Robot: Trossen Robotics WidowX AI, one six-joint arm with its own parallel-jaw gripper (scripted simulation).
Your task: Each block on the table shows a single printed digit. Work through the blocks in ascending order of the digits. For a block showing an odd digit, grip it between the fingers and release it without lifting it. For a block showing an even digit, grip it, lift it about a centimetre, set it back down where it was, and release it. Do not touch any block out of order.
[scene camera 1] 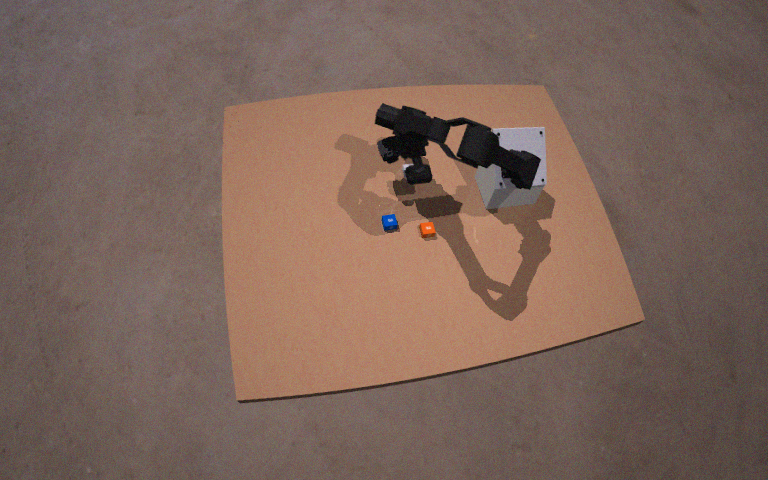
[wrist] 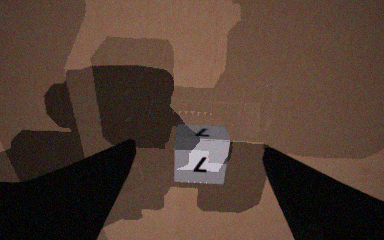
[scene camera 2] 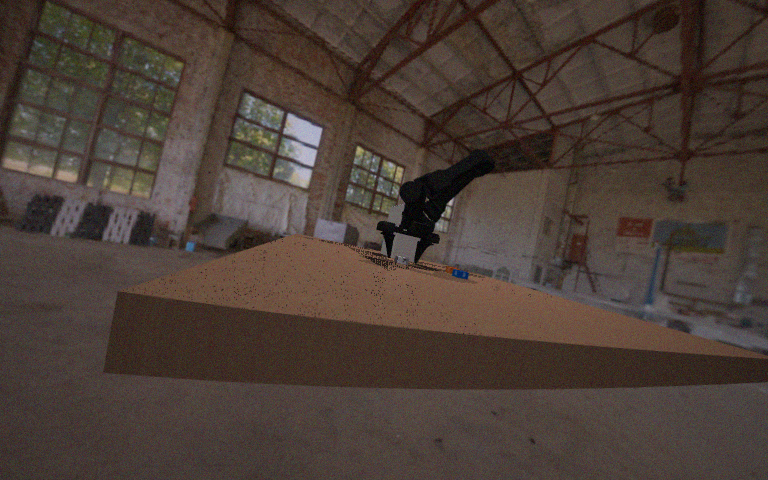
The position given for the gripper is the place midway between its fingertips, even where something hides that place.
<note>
The gripper (scene camera 2: 402, 260) is open, holding nothing. Further things: a white block (wrist: 201, 152).
The gripper also shows in scene camera 1 (scene camera 1: 408, 171) and in the wrist view (wrist: 199, 149).
</note>
